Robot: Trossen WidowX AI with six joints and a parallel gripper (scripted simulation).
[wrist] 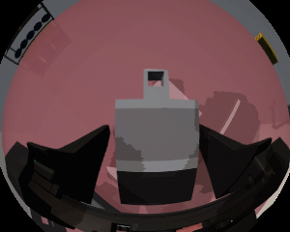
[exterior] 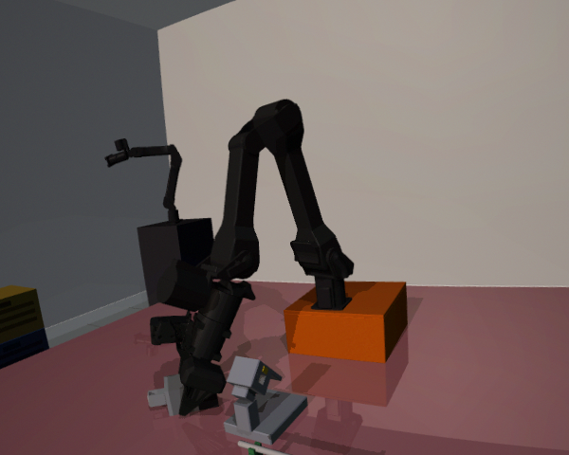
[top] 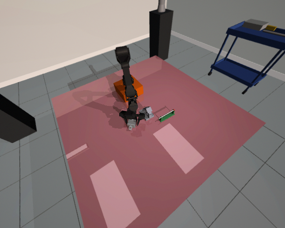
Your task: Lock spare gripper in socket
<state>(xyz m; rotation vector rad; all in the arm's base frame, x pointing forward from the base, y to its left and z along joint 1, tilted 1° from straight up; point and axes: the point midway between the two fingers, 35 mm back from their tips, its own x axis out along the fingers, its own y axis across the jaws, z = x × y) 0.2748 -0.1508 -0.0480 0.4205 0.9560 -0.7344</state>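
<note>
Right now the spare gripper is 1 cm above my gripper tip. Also, from my gripper tip: grey mount (15 cm to the left, 5 cm above); green tray (27 cm to the left, 10 cm ahead, 2 cm above).
</note>
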